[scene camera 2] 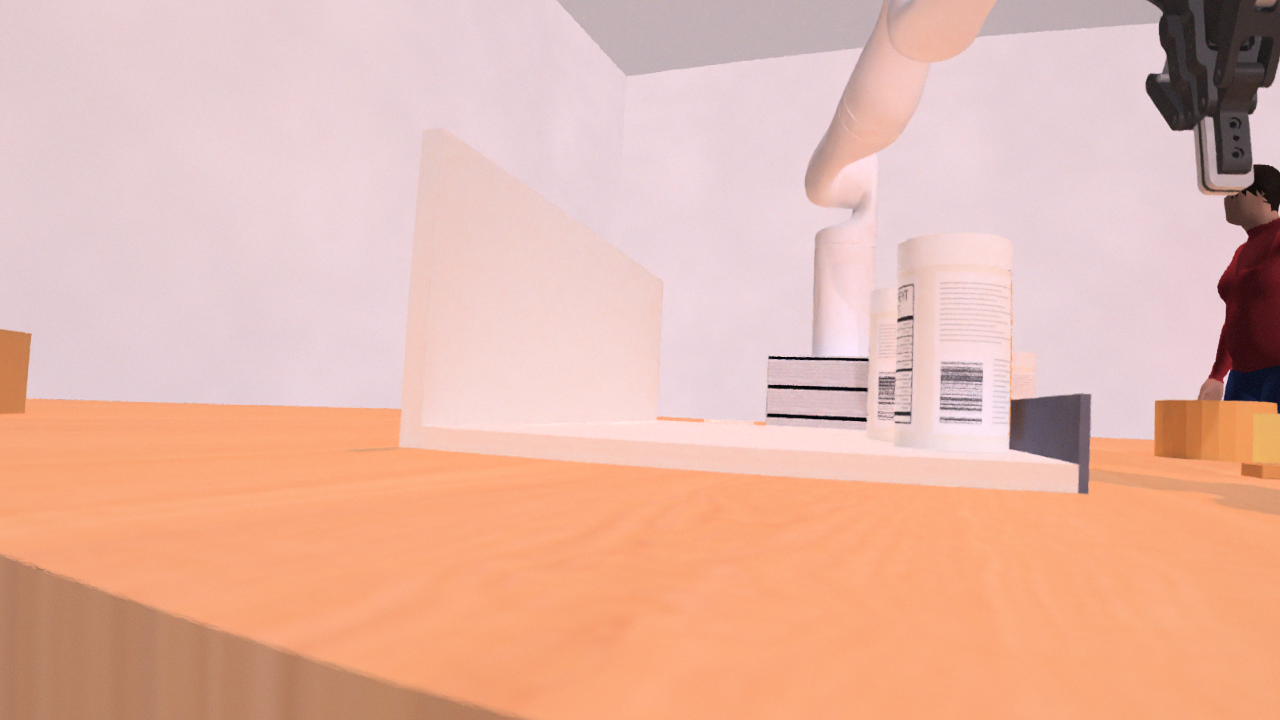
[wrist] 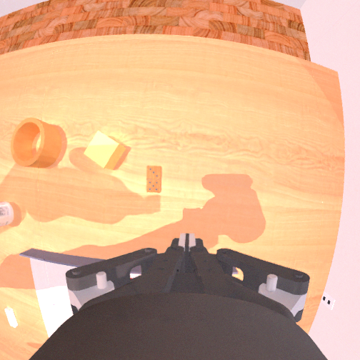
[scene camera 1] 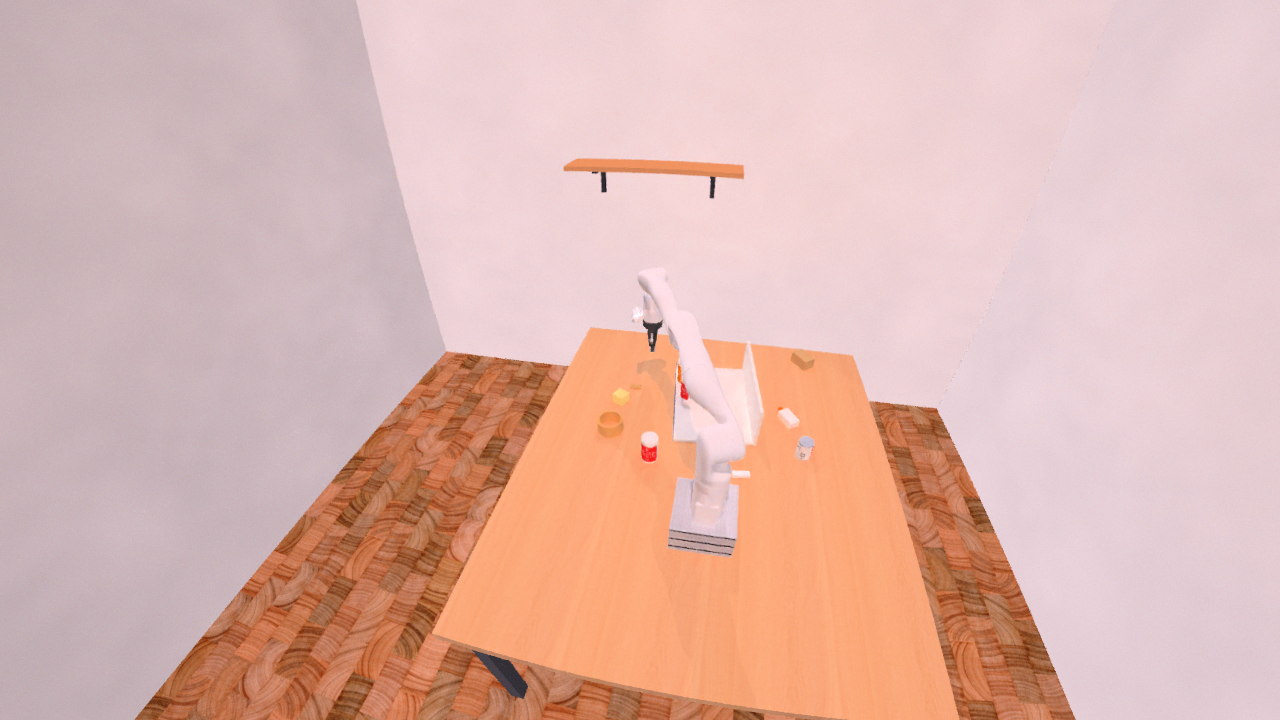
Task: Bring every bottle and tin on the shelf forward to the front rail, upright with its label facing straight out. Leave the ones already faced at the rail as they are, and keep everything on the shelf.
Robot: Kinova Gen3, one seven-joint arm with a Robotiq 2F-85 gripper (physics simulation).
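Frame: origin at the arm's base, x right, y back, z down, level; centimetres.
Seen in the pictures: gripper, fingertip midpoint: (scene camera 2: pixel 1226 191) (scene camera 1: pixel 652 351); arm's base at its link origin: (scene camera 2: pixel 842 361) (scene camera 1: pixel 706 512).
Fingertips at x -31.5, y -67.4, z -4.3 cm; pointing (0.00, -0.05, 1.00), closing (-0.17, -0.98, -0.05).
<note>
Pixels of each thing's top centre, then the offset from my fingertips to it.
- large white bottle at its top centre: (scene camera 2: pixel 953 246) (scene camera 1: pixel 685 359) dx +13.6, dy -1.3, dz +2.8 cm
- smaller bottle at its top centre: (scene camera 2: pixel 913 293) (scene camera 1: pixel 689 376) dx +16.5, dy +8.2, dz +3.8 cm
- red-and-white bottle at its top centre: (scene camera 2: pixel 1007 353) (scene camera 1: pixel 649 437) dx +9.1, dy +42.1, dz +4.9 cm
- wooden ring at its top centre: (scene camera 2: pixel 1214 402) (scene camera 1: pixel 610 418) dx -8.3, dy +32.1, dz +9.8 cm
- yellow cube at its top centre: (scene camera 1: pixel 620 393) dx -8.9, dy +16.0, dz +11.0 cm
- domino at its top centre: (scene camera 1: pixel 635 385) dx -5.3, dy +6.6, dz +14.0 cm
- blue-topped tin at its top centre: (scene camera 1: pixel 806 441) dx +62.0, dy +28.7, dz +7.8 cm
- white item at its top centre: (scene camera 1: pixel 787 414) dx +56.3, dy +11.2, dz +12.0 cm
- brown block at its top centre: (scene camera 1: pixel 803 355) dx +64.0, dy -27.7, dz +9.8 cm
The white shelf (scene camera 1: pixel 753 394) (scene camera 2: pixel 537 331) has a back panel and a dark front rail (scene camera 2: pixel 1056 431) (wrist: pixel 60 257). A large white bottle (scene camera 1: pixel 680 376) (scene camera 2: pixel 954 349) stands upright near the rail, with an orange label edge on its rail side and a barcode side towards scene camera 2. A smaller bottle (scene camera 1: pixel 684 392) (scene camera 2: pixel 882 367) with a red label stands beside it, partly hidden. A red-and-white bottle (scene camera 1: pixel 648 447) stands on the table, off the shelf. My gripper (scene camera 1: pixel 652 347) (scene camera 2: pixel 1224 186) (wrist: pixel 187 242) is shut and empty, high above the table in front of the rail.
A wooden ring (scene camera 1: pixel 610 432) (scene camera 2: pixel 1199 431) (wrist: pixel 51 145), a yellow cube (scene camera 1: pixel 620 396) (wrist: pixel 102 150) and a domino (scene camera 1: pixel 636 386) (wrist: pixel 154 179) lie in front of the rail. Behind the shelf are a blue-topped tin (scene camera 1: pixel 804 449), a white item (scene camera 1: pixel 787 418) and a brown block (scene camera 1: pixel 802 360).
</note>
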